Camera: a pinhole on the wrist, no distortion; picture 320 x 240 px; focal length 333.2 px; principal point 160.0 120.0 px. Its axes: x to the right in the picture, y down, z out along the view. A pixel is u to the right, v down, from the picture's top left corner.
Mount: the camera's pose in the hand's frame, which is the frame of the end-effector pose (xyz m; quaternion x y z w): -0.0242 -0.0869 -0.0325 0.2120 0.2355 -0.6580 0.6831
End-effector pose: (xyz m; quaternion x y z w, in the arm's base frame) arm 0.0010 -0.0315 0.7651 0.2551 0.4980 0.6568 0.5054
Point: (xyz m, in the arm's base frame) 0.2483 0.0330 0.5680
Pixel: 210 139
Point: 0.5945 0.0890 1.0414
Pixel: outside the picture
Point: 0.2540 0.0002 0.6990
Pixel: 46 70
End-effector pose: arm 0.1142 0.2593 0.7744 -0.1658 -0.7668 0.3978 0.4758
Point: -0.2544 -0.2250 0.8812
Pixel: 89 86
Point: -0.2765 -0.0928 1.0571
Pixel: 141 203
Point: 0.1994 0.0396 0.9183
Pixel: outside the picture
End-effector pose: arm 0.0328 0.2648 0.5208 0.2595 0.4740 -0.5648 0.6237
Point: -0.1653 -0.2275 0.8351
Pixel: 107 101
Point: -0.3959 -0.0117 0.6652
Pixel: outside the picture
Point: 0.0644 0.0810 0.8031
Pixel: outside the picture
